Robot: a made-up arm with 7 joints. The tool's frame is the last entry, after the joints.
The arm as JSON. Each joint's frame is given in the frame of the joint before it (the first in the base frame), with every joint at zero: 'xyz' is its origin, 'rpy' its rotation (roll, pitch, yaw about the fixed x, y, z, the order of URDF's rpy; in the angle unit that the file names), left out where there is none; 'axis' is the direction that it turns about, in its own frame. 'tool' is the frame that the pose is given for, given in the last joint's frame.
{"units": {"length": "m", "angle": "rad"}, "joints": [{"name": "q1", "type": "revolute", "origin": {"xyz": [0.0, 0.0, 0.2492], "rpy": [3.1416, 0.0, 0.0]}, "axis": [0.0, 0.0, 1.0]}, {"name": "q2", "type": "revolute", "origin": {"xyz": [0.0, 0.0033, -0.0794], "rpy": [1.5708, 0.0, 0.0]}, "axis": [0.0, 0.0, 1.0]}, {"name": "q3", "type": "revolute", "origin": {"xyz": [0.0, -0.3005, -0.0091], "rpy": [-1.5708, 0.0, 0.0]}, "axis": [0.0, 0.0, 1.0]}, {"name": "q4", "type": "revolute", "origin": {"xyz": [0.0, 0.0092, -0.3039], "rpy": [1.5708, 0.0, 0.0]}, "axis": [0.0, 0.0, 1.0]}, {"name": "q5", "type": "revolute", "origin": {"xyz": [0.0, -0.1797, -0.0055], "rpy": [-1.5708, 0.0, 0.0]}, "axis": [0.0, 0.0, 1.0]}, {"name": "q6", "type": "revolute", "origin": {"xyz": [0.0, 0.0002, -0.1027], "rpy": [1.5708, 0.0, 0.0]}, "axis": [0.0, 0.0, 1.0]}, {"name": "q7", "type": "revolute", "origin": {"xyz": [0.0, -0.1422, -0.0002], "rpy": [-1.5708, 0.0, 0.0]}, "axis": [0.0, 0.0, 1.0]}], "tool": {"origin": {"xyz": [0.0, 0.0, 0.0]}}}
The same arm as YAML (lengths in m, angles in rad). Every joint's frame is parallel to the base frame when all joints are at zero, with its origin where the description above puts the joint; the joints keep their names.
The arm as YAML. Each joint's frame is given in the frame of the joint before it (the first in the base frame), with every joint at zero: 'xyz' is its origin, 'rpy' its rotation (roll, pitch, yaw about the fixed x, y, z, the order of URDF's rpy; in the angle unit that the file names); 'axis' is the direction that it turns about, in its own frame. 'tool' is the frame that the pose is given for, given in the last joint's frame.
units:
  length: m
  angle: rad
joints:
  - name: q1
    type: revolute
    origin:
      xyz: [0.0, 0.0, 0.2492]
      rpy: [0.0, 0.0, 0.0]
    axis: [0.0, 0.0, -1.0]
  - name: q2
    type: revolute
    origin:
      xyz: [0.0, -0.0033, 0.0794]
      rpy: [0.0, 0.0, 0.0]
    axis: [0.0, 1.0, 0.0]
  - name: q3
    type: revolute
    origin:
      xyz: [0.0, -0.0091, 0.3005]
      rpy: [0.0, 0.0, 0.0]
    axis: [0.0, 0.0, -1.0]
  - name: q4
    type: revolute
    origin:
      xyz: [0.0, -0.0092, 0.3039]
      rpy: [0.0, 0.0, 0.0]
    axis: [0.0, 1.0, 0.0]
  - name: q5
    type: revolute
    origin:
      xyz: [0.0, -0.0055, 0.1797]
      rpy: [0.0, 0.0, 0.0]
    axis: [0.0, 0.0, -1.0]
  - name: q6
    type: revolute
    origin:
      xyz: [0.0, -0.0002, 0.1027]
      rpy: [0.0, 0.0, 0.0]
    axis: [0.0, 1.0, 0.0]
  - name: q7
    type: revolute
    origin:
      xyz: [0.0, -0.0002, 0.1422]
      rpy: [0.0, 0.0, 0.0]
    axis: [0.0, 0.0, -1.0]
tool:
  origin:
    xyz: [0.0, 0.0, 0.0]
    rpy: [-3.1416, 0.0, 0.0]

